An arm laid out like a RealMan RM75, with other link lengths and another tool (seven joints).
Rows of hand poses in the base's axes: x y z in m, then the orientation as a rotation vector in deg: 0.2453, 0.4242, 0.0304, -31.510, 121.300, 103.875; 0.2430, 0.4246, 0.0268, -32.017, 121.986, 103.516; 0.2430, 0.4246, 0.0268, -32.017, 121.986, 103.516; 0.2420, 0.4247, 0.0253, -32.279, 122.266, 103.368; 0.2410, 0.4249, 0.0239, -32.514, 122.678, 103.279; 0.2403, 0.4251, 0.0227, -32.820, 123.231, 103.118; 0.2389, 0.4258, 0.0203, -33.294, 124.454, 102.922; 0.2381, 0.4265, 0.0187, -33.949, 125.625, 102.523; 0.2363, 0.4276, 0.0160, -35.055, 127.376, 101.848; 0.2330, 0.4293, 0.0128, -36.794, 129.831, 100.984; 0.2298, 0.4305, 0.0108, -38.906, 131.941, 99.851; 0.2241, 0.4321, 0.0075, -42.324, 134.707, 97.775; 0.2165, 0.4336, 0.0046, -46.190, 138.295, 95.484; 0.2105, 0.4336, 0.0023, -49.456, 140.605, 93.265; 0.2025, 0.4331, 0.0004, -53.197, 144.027, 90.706; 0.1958, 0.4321, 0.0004, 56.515, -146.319, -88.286; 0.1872, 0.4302, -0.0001, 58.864, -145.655, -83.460; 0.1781, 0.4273, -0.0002, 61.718, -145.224, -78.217; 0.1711, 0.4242, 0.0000, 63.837, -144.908, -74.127; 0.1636, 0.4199, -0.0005, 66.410, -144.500, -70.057; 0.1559, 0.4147, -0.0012, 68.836, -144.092, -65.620; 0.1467, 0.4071, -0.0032, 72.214, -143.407, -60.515; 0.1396, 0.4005, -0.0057, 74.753, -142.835, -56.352; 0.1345, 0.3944, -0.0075, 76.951, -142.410, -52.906
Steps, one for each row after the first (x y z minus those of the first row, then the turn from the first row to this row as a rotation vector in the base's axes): -0.0023, 0.0004, -0.0036, -0.604, 0.057, 0.350; -0.0023, 0.0004, -0.0036, -0.604, 0.057, 0.350; -0.0033, 0.0005, -0.0051, -0.858, 0.063, 0.527; -0.0043, 0.0007, -0.0065, -1.159, 0.192, 0.753; -0.0050, 0.0009, -0.0077, -1.577, 0.345, 1.034; -0.0064, 0.0016, -0.0101, -2.406, 0.839, 1.603; -0.0072, 0.0023, -0.0117, -3.309, 1.142, 2.180; -0.0090, 0.0034, -0.0144, -4.701, 1.529, 3.094; -0.0123, 0.0051, -0.0176, -6.626, 2.097, 4.547; -0.0155, 0.0063, -0.0196, -8.509, 2.244, 6.025; -0.0212, 0.0079, -0.0229, -11.288, 2.035, 8.155; -0.0288, 0.0094, -0.0258, -14.612, 2.263, 10.798; -0.0348, 0.0094, -0.0281, -17.148, 1.949, 12.740; -0.0428, 0.0089, -0.0300, -20.415, 2.232, 15.270; -0.0495, 0.0079, -0.0300, -22.993, 2.030, 17.282; -0.0581, 0.0060, -0.0305, -26.015, 1.993, 19.620; -0.0672, 0.0031, -0.0306, -29.360, 1.437, 21.934; -0.0742, 0.0000, -0.0304, -31.988, 0.944, 23.631; -0.0817, -0.0043, -0.0309, -34.585, 0.069, 25.429; -0.0894, -0.0095, -0.0316, -37.437, -0.765, 27.204; -0.0986, -0.0171, -0.0336, -40.668, -2.209, 29.428; -0.1057, -0.0237, -0.0361, -43.307, -3.362, 31.123; -0.1108, -0.0298, -0.0379, -45.481, -4.505, 32.443
